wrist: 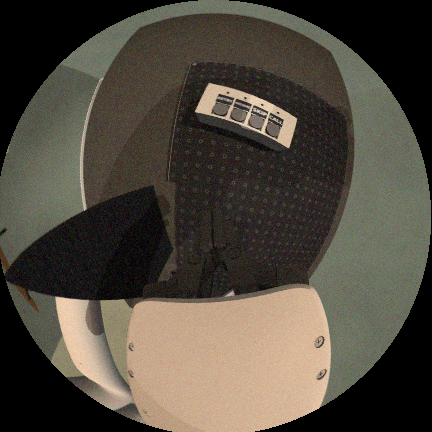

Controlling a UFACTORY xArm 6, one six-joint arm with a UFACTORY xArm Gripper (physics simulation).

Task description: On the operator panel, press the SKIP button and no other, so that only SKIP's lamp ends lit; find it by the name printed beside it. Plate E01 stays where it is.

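Frame: origin at the arm's base, x ahead, y left, z up, level; millimetres.
Where they show: gripper, between the fingertips: (215, 219); arm's base, origin of its link: (76, 284).
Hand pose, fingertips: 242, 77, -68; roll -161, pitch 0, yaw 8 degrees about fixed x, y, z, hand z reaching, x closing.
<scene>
Each offset is from my fingertips to the centre of the thing, as dx, dy, dz. "spot": to the spot under its first point. Level surfaces: height alone.
The operator panel {spot: -5, +161, -95} (204, 103), a cream box with a dark front side, stands in the upper middle of the wrist view. It has a row of round grey buttons with printed names. The SKIP button {spot: +74, +121, -92} (256, 121) is third from the left, beside the CALL button {spot: +102, +108, -92} (273, 130) at the right end. The two left names are blurred. The small lamps above the buttons look dark. My gripper (215, 219) is shut and empty, dark against the board, and shows below the panel in the picture, apart from it. Plate E01 cannot be made out.
The panel stands on a black perforated board {dz -148} (260, 200) on a brown table {dz -161} (135, 125). A large black block-like shape (95, 250) fills the lower left. A pale arm part (80, 340) shows below it. A small pale sliver shows between the gripper's linkages.
</scene>
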